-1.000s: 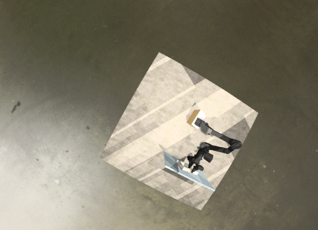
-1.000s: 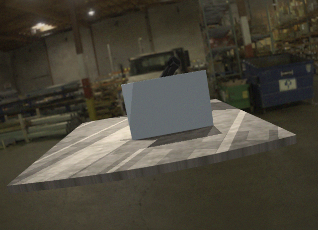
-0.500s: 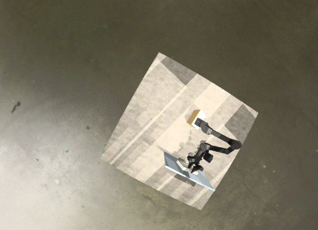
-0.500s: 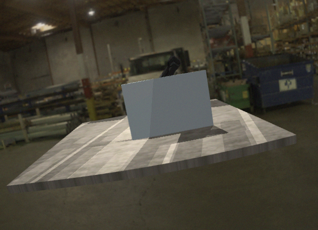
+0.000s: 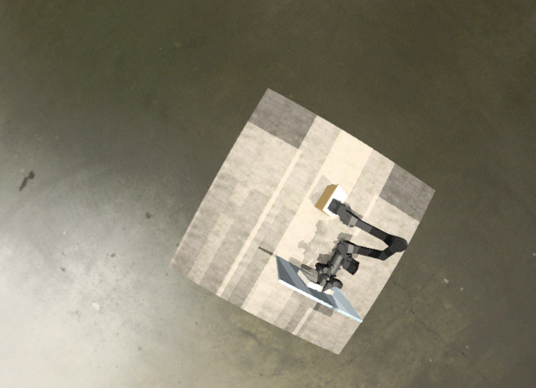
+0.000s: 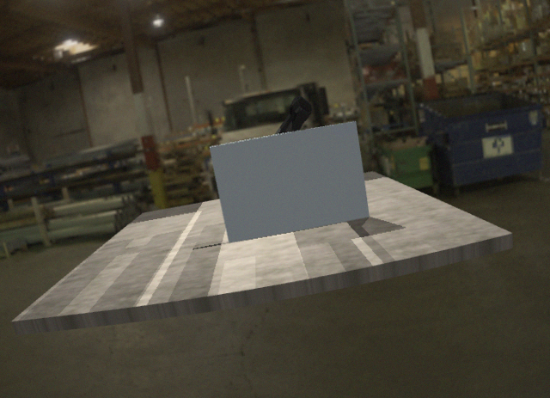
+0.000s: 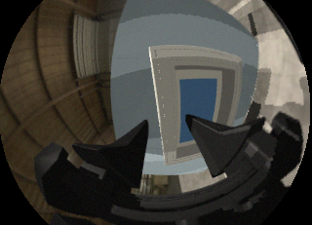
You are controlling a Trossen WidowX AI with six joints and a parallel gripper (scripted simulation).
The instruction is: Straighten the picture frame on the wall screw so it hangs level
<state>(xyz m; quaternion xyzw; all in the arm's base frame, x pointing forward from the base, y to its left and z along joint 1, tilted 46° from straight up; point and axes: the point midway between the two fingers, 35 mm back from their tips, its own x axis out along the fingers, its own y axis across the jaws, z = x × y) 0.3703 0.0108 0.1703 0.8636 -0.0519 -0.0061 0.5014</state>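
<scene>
Right now the picture frame is 50 mm below my gripper tip and 10 mm to the right of it. Round my gripper tip: pale blue wall panel (70 mm below, 20 mm ahead).
</scene>
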